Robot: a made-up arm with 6 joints. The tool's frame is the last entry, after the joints. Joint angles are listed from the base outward. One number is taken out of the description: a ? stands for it. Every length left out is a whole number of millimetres.
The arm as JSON. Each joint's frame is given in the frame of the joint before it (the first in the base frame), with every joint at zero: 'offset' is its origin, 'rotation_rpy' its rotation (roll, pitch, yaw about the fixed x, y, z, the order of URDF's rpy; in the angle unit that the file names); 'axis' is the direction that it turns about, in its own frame. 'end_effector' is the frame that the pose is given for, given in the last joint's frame.
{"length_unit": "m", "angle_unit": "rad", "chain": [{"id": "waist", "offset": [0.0, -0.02, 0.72], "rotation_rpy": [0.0, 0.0, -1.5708], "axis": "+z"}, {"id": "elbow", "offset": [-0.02, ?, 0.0], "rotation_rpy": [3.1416, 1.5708, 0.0], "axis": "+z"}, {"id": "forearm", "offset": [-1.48, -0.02, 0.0], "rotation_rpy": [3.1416, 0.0, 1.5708], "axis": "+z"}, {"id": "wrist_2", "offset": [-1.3, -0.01, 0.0], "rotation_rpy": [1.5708, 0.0, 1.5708], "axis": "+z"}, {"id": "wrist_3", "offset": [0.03, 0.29, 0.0], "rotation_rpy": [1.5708, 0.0, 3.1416], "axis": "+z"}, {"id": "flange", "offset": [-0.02, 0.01, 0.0], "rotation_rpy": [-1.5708, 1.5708, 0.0], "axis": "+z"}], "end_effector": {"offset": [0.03, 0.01, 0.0], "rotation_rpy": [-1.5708, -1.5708, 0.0]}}
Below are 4 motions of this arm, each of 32 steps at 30 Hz.
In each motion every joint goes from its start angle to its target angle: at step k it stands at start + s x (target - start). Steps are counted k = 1, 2, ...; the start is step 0. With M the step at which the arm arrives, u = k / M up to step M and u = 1 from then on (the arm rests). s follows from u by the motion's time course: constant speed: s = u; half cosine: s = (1 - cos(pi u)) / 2; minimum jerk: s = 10 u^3 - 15 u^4 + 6 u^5.
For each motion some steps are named. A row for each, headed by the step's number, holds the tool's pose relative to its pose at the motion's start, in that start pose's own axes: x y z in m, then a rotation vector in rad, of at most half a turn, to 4 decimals.
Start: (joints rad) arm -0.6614 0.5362 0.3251 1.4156 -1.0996 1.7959
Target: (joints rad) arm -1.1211 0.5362 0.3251 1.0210 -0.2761 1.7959
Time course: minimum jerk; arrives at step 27
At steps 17, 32:
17: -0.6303 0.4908 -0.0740 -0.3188 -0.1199 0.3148
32: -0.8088 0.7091 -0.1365 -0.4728 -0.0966 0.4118

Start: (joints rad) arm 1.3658 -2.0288 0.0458 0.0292 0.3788 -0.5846
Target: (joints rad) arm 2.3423 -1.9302 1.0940 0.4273 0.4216 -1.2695
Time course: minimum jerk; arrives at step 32
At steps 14, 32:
14: 0.0545 -0.5460 -0.7190 -0.2853 -0.4667 0.0035
32: 1.1131 -1.5908 -1.3953 -0.4056 -1.2276 0.0550

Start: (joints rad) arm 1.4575 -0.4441 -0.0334 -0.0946 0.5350 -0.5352
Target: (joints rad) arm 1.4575 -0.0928 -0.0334 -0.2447 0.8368 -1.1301
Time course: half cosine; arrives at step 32
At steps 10, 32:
10: -0.0354 -0.0828 0.1214 -0.1556 -0.0056 0.0268
32: -0.0612 -0.3847 0.5512 -0.6708 -0.0739 0.1298

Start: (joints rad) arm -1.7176 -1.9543 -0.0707 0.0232 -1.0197 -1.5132
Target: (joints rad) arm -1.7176 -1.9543 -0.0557 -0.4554 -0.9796 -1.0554
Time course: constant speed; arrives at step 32
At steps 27, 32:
27: -0.0750 -0.0492 0.0422 0.1671 0.3193 -0.1291
32: -0.0869 -0.0569 0.0543 0.1954 0.3722 -0.1660

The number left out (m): 0.02
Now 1 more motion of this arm.
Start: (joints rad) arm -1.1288 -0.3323 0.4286 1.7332 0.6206 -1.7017
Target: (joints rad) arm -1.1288 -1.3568 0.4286 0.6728 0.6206 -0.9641
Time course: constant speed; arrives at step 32
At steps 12, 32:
12: 0.7220 0.3350 -0.5141 0.1750 -0.5434 -0.0101
32: 1.9954 1.0556 -0.6008 0.4059 -1.4336 -0.0509

